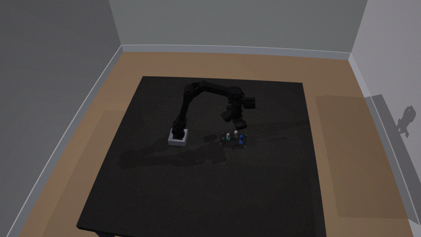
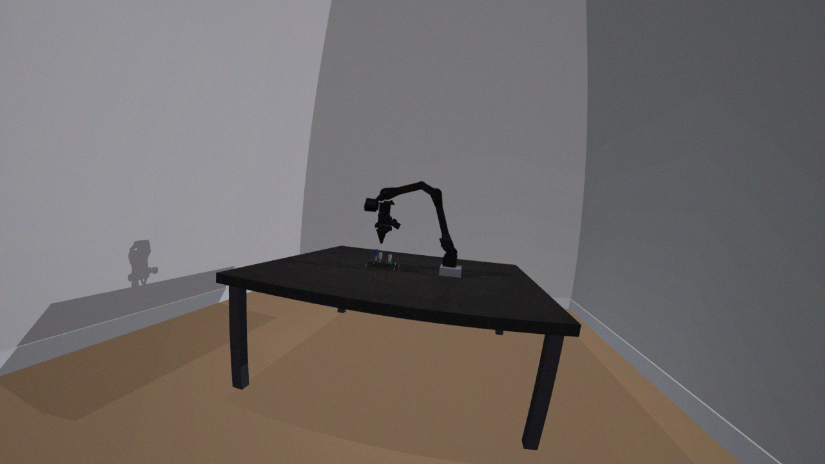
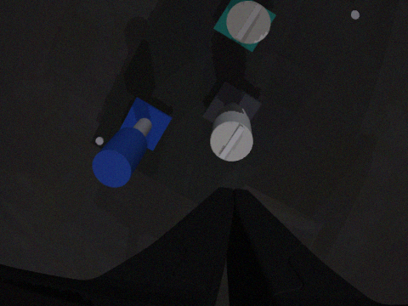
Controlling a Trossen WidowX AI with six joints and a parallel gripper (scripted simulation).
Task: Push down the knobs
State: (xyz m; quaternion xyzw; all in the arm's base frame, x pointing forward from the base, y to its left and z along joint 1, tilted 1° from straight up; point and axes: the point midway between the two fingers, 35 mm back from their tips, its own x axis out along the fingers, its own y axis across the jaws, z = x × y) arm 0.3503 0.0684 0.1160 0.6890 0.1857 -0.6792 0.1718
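My gripper tip is now 6 cm above the white knob.
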